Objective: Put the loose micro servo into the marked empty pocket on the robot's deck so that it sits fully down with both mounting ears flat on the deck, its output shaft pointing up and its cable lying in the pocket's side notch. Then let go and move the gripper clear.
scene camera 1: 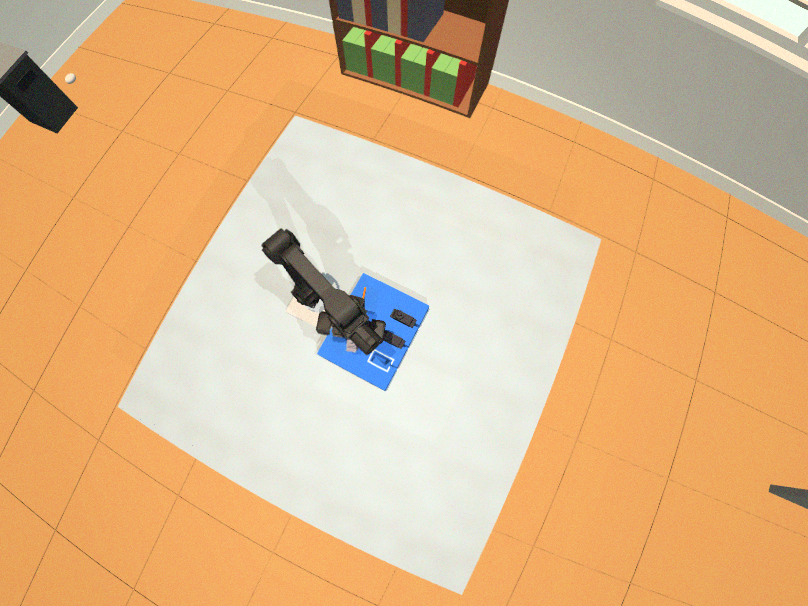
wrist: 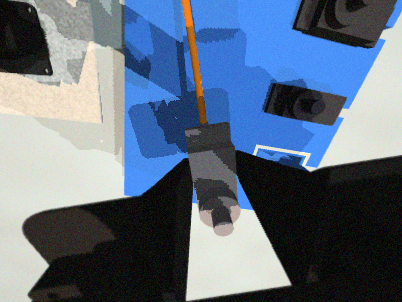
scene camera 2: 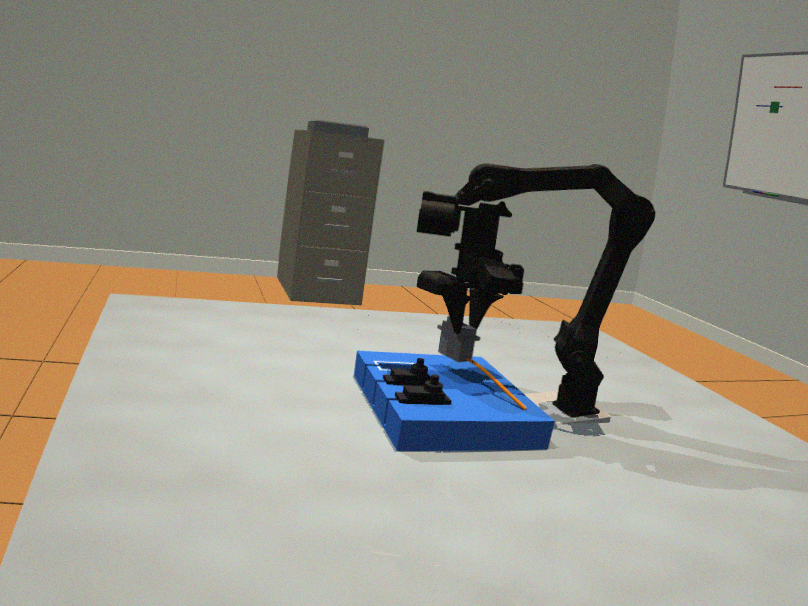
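On a blue deck [wrist: 160, 98] and [scene camera 2: 490, 380] are the same spot.
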